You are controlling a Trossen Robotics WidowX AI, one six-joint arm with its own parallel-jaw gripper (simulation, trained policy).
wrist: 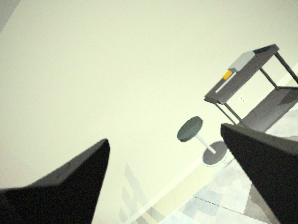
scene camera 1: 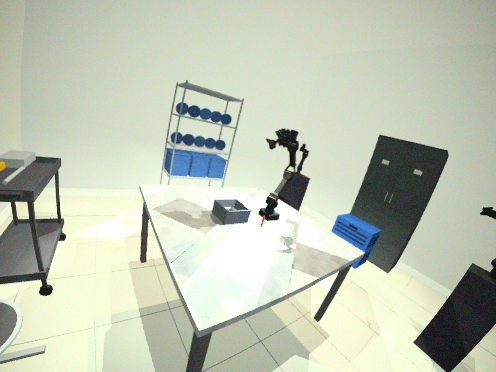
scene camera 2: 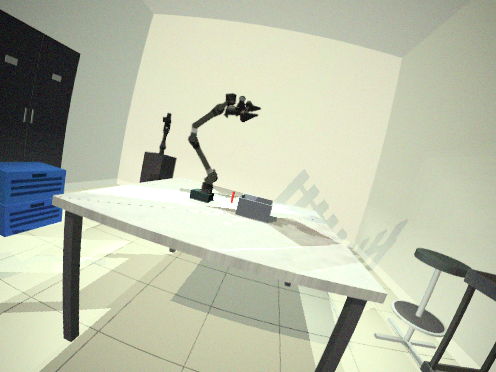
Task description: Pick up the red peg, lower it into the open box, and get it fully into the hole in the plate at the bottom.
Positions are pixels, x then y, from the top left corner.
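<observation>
Grey box: visible in scene camera 1 (241,216) and scene camera 2 (250,206). The box is out of frame in the wrist view.
</observation>
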